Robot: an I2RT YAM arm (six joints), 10 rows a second.
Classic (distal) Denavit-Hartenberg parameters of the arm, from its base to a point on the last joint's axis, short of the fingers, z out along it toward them. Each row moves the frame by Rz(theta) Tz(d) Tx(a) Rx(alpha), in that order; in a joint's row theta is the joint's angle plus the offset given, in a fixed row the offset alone. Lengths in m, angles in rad.
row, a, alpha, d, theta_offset
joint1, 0.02, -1.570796, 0.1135, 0
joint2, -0.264, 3.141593, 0, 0
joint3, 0.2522, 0, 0, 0.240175
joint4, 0.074, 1.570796, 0, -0.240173
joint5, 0, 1.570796, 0, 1.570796
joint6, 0, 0, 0.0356, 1.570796
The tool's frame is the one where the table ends.
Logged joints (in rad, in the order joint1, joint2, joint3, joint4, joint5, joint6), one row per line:
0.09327 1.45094 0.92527 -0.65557 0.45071 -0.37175
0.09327 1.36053 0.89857 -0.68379 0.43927 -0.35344
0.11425 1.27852 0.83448 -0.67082 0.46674 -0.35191
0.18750 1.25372 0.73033 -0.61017 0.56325 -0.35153
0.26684 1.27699 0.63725 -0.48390 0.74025 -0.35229
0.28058 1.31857 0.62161 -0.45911 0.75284 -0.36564
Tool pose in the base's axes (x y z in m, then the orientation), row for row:
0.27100 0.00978 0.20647 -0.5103 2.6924 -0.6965
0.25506 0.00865 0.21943 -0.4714 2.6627 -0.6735
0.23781 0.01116 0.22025 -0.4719 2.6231 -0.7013
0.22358 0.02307 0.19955 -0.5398 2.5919 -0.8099
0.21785 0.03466 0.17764 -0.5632 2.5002 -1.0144
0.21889 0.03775 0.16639 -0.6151 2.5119 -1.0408
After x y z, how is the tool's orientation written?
As a rotation vector, in radians.
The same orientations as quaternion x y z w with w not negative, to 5 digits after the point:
-0.17826 0.94051 -0.24330 0.15642
-0.16650 0.94050 -0.23789 0.17651
-0.16806 0.93416 -0.24975 0.19164
-0.19159 0.91994 -0.28746 0.18541
-0.20055 0.89030 -0.36122 0.19146
-0.21720 0.88700 -0.36753 0.17603

